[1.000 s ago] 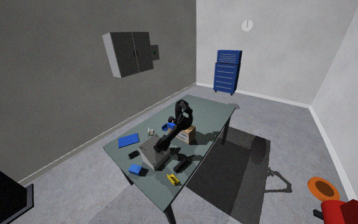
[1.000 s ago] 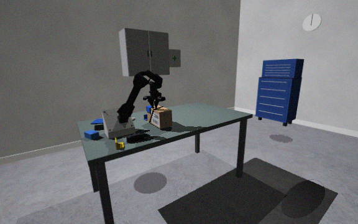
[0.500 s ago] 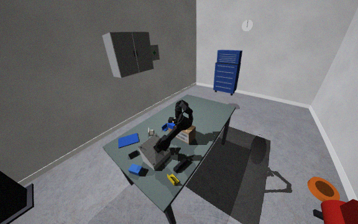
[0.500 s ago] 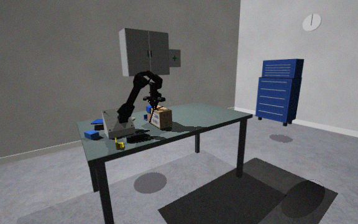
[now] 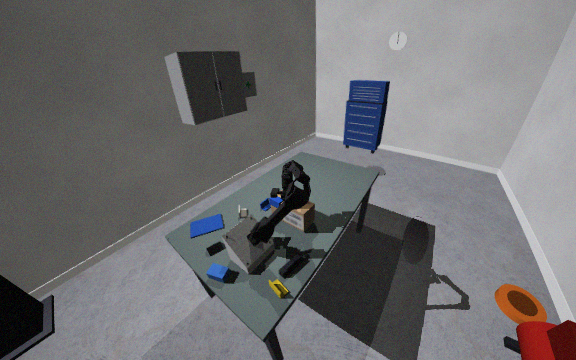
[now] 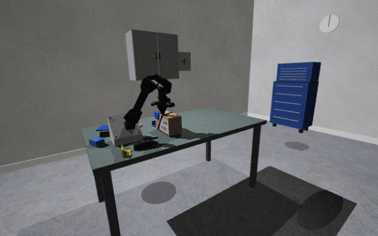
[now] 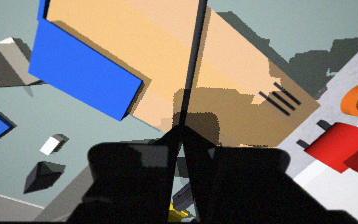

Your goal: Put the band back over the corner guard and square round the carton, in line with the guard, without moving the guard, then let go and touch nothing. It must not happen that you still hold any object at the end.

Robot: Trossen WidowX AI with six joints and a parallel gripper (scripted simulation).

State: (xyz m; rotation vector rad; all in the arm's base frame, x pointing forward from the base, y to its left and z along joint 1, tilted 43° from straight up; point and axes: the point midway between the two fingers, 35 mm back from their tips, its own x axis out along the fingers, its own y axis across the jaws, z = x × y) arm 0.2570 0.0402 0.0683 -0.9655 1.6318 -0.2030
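Right now the carton is 40 mm ahead of my hand, 10 mm to the left of it and 100 mm below it. Also, from my hand: flat blue pad 330 mm behind, 420 mm to the left, 180 mm below; small white item 270 mm behind, 220 mm to the left, 180 mm below.
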